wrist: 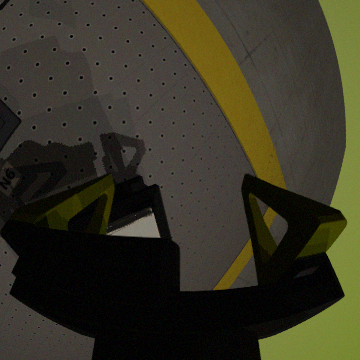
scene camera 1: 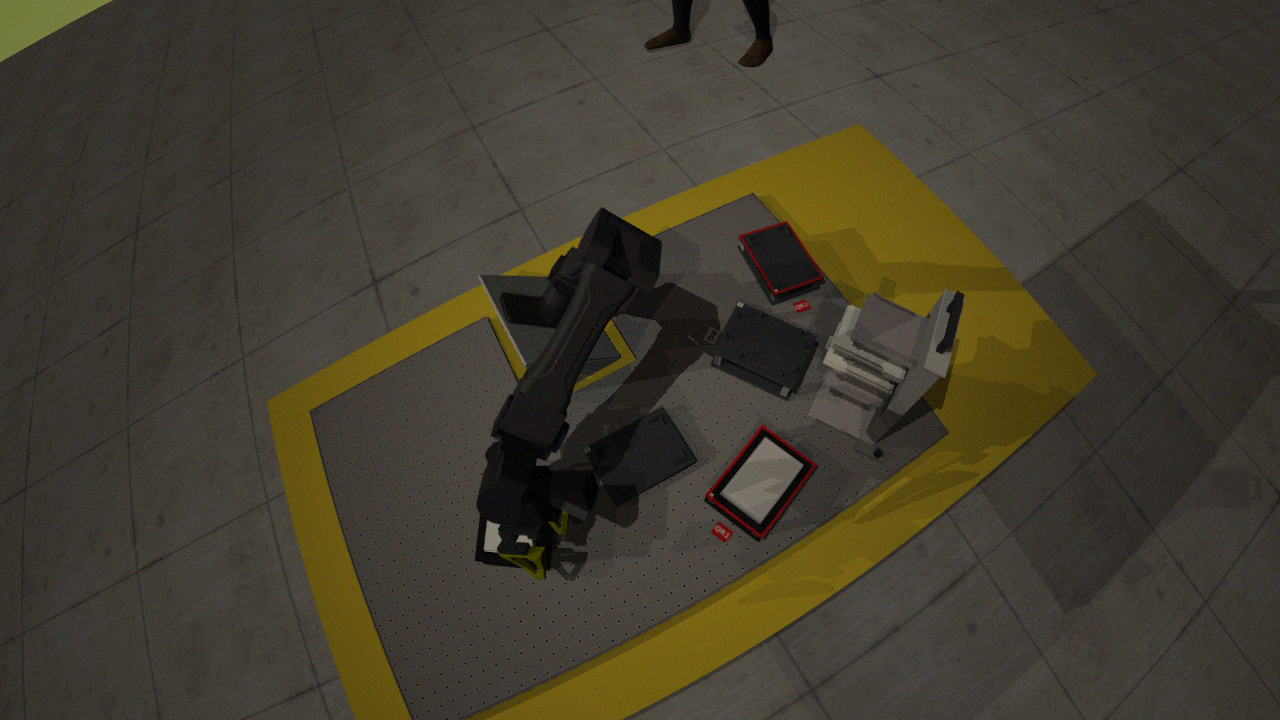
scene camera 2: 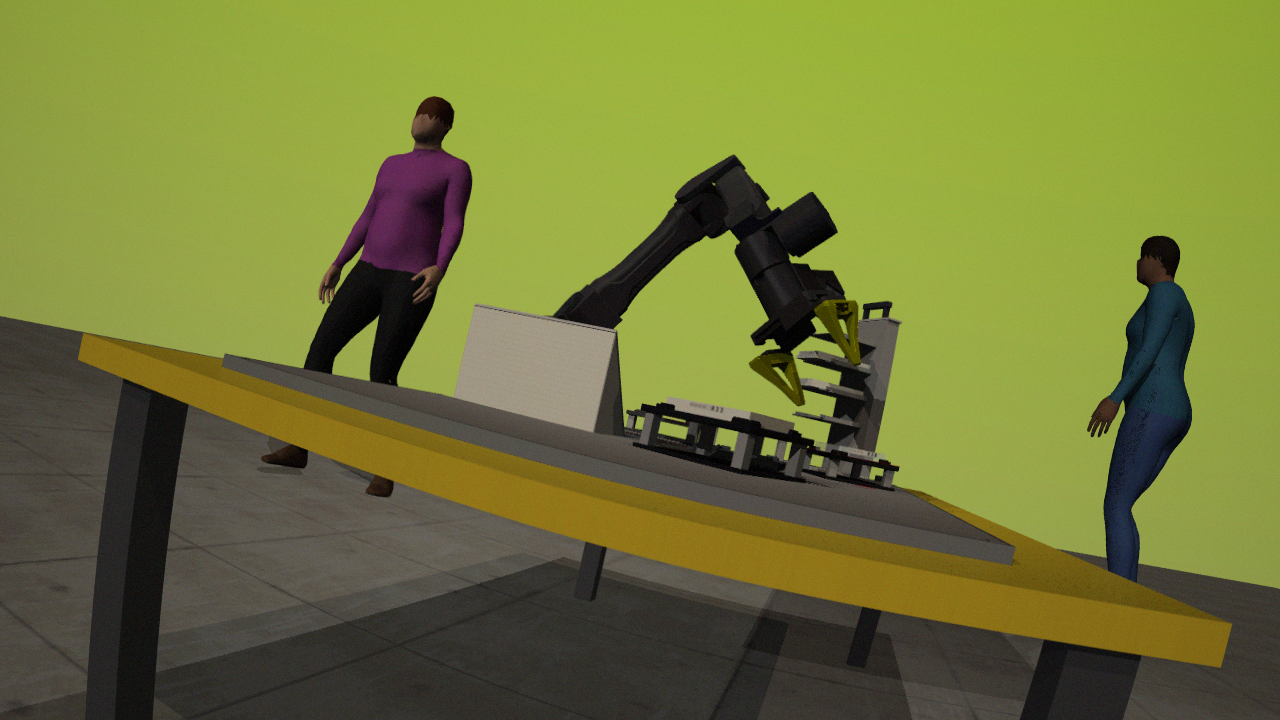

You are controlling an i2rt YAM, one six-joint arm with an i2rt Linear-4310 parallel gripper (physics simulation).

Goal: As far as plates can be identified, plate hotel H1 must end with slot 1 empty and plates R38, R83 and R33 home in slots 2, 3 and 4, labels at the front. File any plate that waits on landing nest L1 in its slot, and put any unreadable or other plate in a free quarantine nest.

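My gripper, open and holding nothing, is visible in the wrist view and also in scene camera 1. A perforated table top is present as well.
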